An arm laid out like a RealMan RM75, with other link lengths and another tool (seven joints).
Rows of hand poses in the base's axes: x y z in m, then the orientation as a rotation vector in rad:
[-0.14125 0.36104 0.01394 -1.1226 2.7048 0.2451]
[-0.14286 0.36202 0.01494 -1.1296 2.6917 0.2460]
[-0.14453 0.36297 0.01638 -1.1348 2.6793 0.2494]
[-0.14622 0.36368 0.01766 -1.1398 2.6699 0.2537]
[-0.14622 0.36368 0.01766 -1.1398 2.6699 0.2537]
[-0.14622 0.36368 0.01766 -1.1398 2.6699 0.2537]
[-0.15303 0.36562 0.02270 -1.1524 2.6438 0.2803]
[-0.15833 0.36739 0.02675 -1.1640 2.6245 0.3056]
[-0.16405 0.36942 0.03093 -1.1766 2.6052 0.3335]
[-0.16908 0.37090 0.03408 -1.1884 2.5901 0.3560]
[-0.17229 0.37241 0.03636 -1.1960 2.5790 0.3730]
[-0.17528 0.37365 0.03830 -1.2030 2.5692 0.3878]
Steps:
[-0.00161 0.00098 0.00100 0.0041 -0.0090 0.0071]
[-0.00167 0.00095 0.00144 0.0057 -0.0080 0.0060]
[-0.00169 0.00071 0.00128 0.0051 -0.0052 0.0054]
[0.00000 0.00000 0.00000 0.0000 0.0000 0.0000]
[0.00000 0.00000 0.00000 0.0000 0.0000 0.0000]
[-0.00681 0.00194 0.00504 0.0231 -0.0096 0.0156]
[-0.00530 0.00177 0.00405 0.0198 -0.0042 0.0136]
[-0.00572 0.00203 0.00418 0.0210 -0.0026 0.0147]
[-0.00503 0.00148 0.00315 0.0163 -0.0010 0.0129]
[-0.00321 0.00151 0.00228 0.0125 -0.0007 0.0089]
[-0.00299 0.00124 0.00194 0.0108 -0.0005 0.0081]

